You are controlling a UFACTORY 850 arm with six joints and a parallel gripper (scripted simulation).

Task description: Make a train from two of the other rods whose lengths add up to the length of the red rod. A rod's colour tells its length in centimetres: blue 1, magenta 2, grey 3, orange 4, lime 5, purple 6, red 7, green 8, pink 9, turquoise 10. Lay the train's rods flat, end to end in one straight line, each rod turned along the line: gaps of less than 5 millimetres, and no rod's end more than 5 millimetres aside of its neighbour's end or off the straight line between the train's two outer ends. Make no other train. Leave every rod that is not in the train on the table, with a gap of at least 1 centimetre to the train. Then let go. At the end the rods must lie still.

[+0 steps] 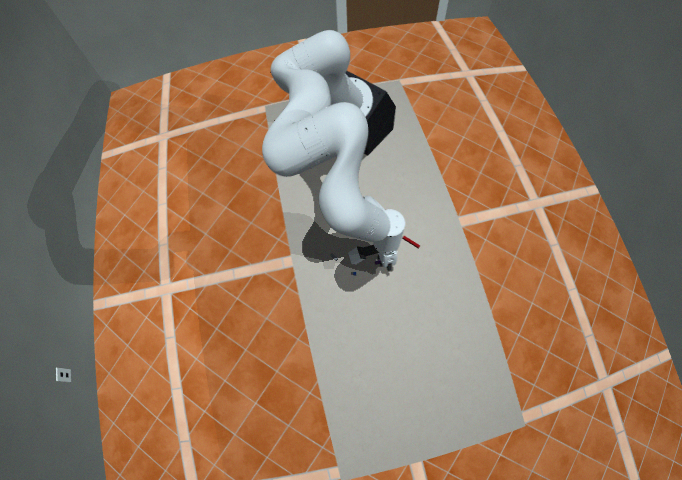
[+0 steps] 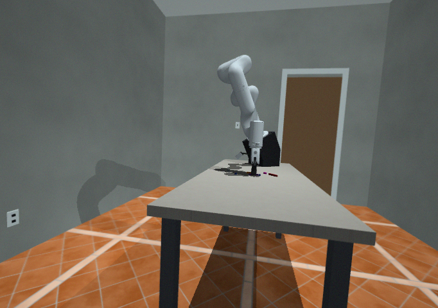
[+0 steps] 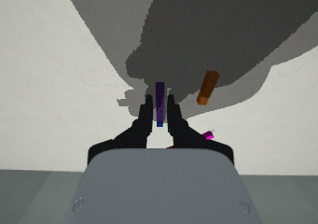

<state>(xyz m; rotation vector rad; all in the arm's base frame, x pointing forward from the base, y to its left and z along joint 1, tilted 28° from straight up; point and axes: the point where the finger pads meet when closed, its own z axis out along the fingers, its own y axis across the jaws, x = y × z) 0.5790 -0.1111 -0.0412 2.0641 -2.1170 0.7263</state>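
The purple rod is 20 mm below my hand. From my hand the other things lie so: red rod (30 mm behind, 130 mm to the left, 20 mm below); magenta rod (80 mm behind, 80 mm to the left, 20 mm below); orange rod (60 mm behind, 20 mm to the right, 20 mm below).
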